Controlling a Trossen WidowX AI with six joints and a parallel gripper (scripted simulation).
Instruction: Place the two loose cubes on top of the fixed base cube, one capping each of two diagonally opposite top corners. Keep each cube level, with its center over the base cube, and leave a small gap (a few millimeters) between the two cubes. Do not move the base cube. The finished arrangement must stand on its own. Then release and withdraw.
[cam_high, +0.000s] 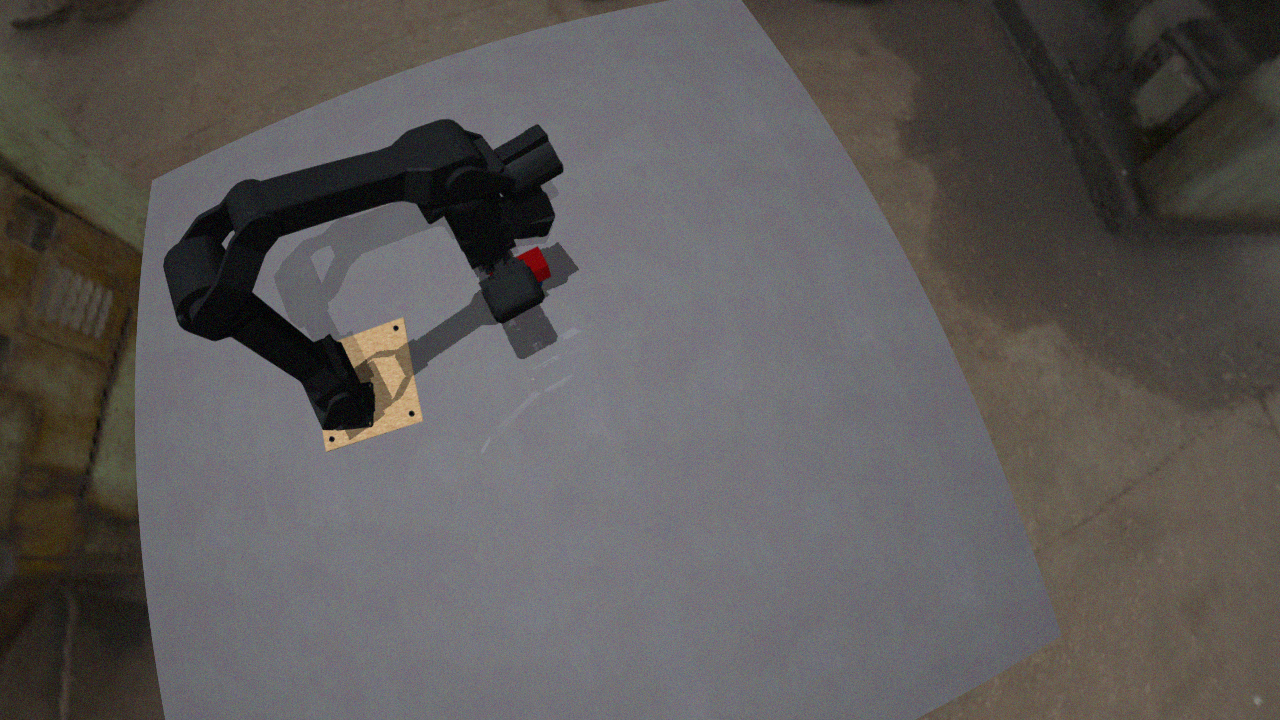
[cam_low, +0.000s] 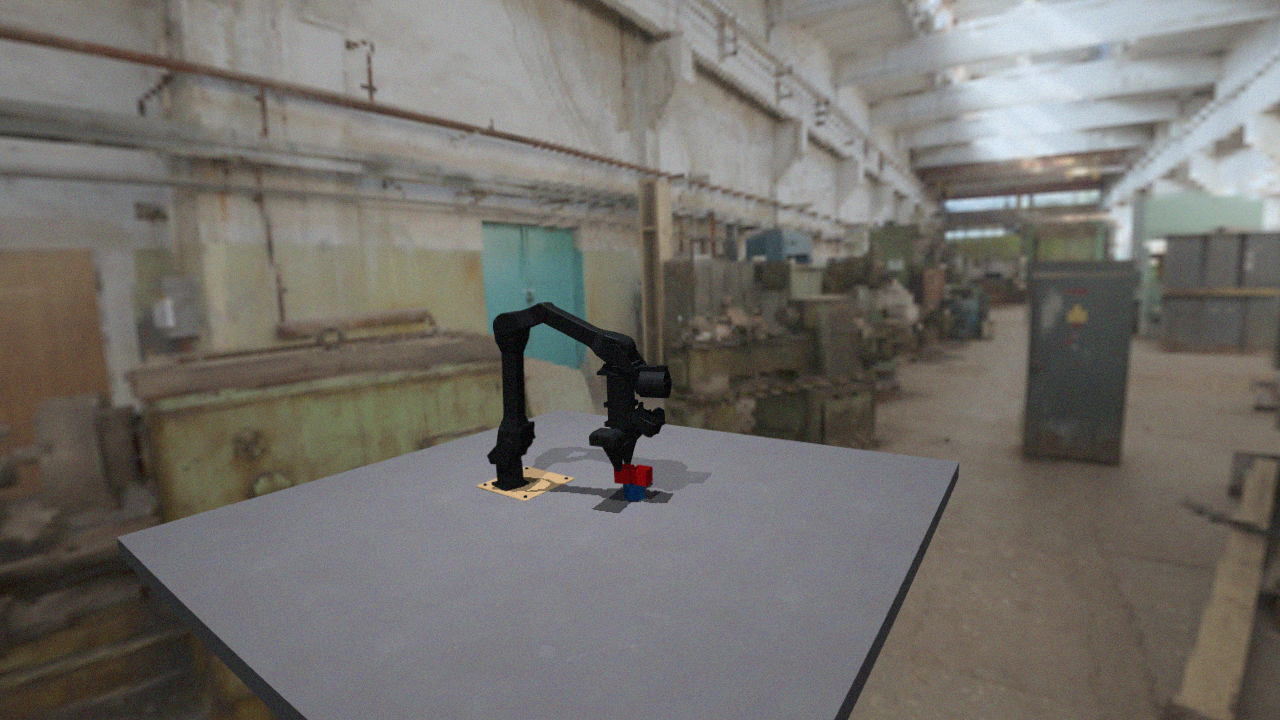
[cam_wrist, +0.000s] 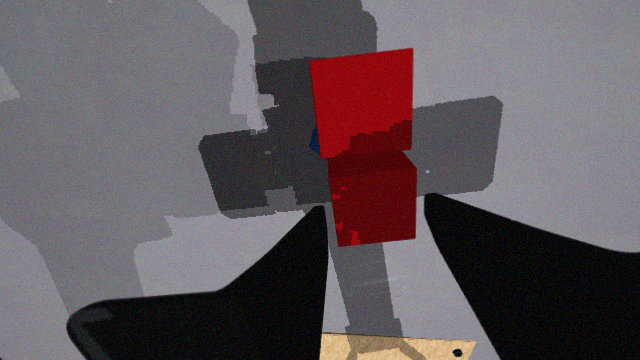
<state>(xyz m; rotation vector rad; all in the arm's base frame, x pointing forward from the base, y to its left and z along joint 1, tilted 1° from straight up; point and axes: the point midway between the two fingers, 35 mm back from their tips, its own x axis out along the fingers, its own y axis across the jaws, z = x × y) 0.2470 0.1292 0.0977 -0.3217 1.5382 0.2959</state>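
Right now the blue cube is 20 mm ahead of my gripper tip, 10 mm to the left of it and 50 mm below it.
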